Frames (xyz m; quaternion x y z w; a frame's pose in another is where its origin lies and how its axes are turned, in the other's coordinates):
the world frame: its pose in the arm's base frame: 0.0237 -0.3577 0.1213 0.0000 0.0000 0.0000 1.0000
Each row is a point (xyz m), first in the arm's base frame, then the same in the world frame.
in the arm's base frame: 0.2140 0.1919 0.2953
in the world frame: 0.1903 0.5496 0.1740
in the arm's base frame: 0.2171 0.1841 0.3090
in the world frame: 0.1934 0.5418 0.1877
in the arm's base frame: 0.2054 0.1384 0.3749
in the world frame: 0.1817 0.4961 0.2536
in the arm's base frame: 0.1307 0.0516 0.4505
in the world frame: 0.1070 0.4093 0.3292
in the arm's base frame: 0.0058 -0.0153 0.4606
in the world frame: -0.0179 0.3424 0.3393
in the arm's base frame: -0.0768 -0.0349 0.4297
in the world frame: -0.1005 0.3228 0.3084
